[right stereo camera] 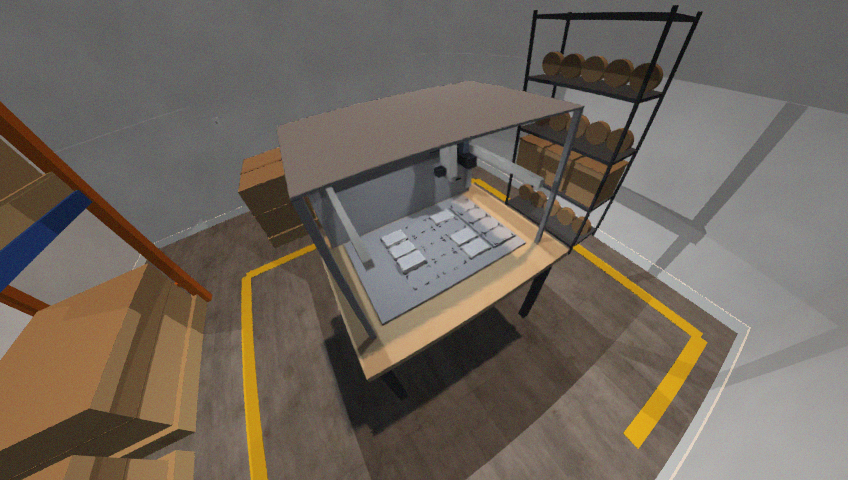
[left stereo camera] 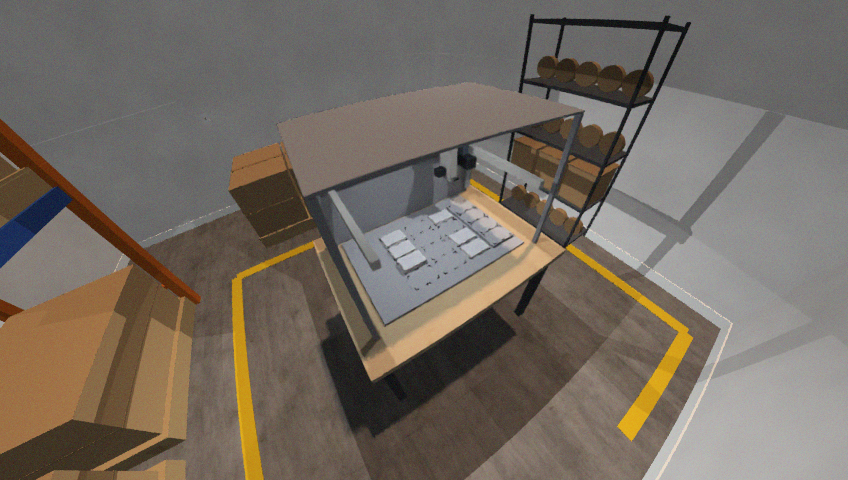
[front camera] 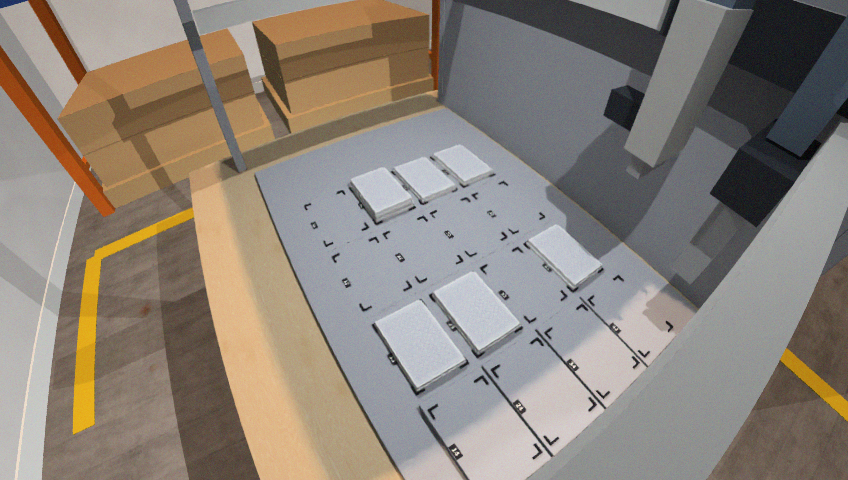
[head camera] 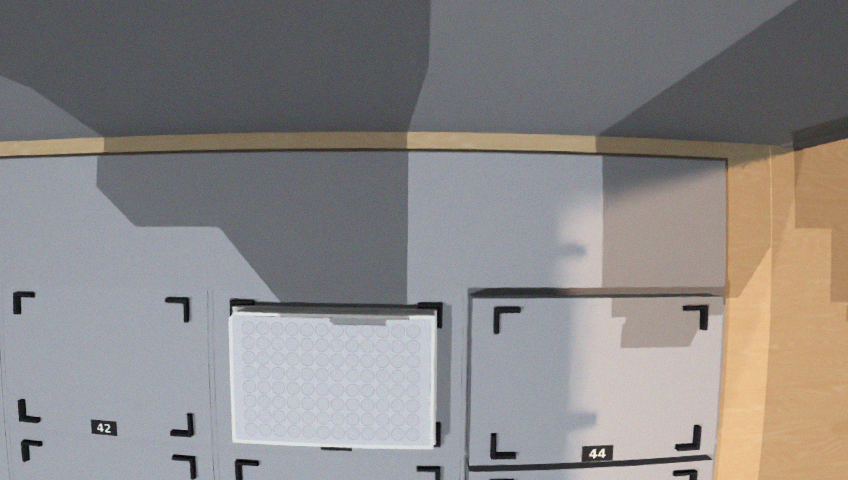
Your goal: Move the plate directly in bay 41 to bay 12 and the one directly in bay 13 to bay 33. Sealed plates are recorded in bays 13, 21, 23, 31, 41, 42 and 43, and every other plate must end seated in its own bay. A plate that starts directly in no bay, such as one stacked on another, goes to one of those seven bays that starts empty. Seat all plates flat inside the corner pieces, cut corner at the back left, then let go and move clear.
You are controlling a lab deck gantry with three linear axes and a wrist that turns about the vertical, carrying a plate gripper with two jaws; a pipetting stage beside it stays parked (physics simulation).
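Places are measured from the robot's base along level axes (x ahead, y left, z up), in centimetres.
Pixels of known places: gripper, fingertip midpoint: (right stereo camera: pixel 462 183) (left stereo camera: pixel 461 183) (front camera: pixel 697 258); robot's base at its link origin: (right stereo camera: pixel 415 289) (left stereo camera: pixel 416 289) (front camera: pixel 306 206).
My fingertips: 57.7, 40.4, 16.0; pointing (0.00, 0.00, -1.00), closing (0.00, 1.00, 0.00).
Observation:
Ahead of a thing's pixels: the offset from my fingertips to its top centre, as dx, dy, dz. "spot": to the spot under its first point.
In the front view, single plates lie in bay 13 @[spot: -18.0, -36.1, -14.5] (front camera: pixel 420 343), bay 23 @[spot: -18.1, -25.7, -14.5] (front camera: pixel 476 310), bay 31 @[spot: -51.1, -14.8, -14.5] (front camera: pixel 423 176) and bay 41 @[spot: -50.9, -4.3, -14.5] (front camera: pixel 462 162). The plate in bay 43 @[spot: -18.5, -4.1, -14.5] (front camera: pixel 565 252) (head camera: pixel 333 380) also shows in the head view, flat within its corner pieces. The plate in bay 21 @[spot: -50.8, -25.5, -13.2] (front camera: pixel 380 189) looks thicker, like two stacked plates. Bays 12, 33 and 42 hold no plate. Cut corners are too small to make out. My gantry head is high at the right rear, apart from all plates; its jaws cannot be made out and no held plate shows.
A pale column (front camera: pixel 684 89) (left stereo camera: pixel 449 165) (right stereo camera: pixel 449 161) and dark blocks (front camera: pixel 752 178) (left stereo camera: pixel 467 161) hang at the deck's right rear. Bays 11, 22, 32 and the right column, 14 to 44, hold no plate. A grey post (front camera: pixel 217 95) stands at the deck's left.

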